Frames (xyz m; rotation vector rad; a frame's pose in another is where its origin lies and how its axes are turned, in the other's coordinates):
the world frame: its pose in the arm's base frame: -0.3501 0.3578 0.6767 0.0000 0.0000 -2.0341
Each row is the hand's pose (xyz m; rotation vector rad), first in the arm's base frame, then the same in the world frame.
Working: the arm's base frame: its pose in the world frame: 0.1636 0.4731 -0.6767 0.0000 0.0000 2.0341

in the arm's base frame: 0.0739 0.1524 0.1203 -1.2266 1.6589 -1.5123
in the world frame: -0.0057 0.4711 -0.5564 -1.7609 -0.1464 -0.1214
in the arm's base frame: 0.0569 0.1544 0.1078 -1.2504 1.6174 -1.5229
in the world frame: 0.0001 0.4550 -0.5689 -1.7404 -0.1823 -0.1192
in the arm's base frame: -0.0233 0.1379 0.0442 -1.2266 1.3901 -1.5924
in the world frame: 0.0507 0.3906 -0.6325 -1.5650 -0.2674 -0.0697
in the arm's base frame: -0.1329 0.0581 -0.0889 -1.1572 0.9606 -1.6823
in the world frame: 0.1710 0.3282 -0.7656 -1.2254 -0.4118 0.0213
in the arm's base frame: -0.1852 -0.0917 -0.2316 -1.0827 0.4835 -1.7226
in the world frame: 0.3284 0.3484 -0.9083 -0.8486 -0.5769 0.1080
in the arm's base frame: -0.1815 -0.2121 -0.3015 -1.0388 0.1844 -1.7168
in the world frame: 0.4345 0.4055 -0.9782 -0.6119 -0.6846 0.1562
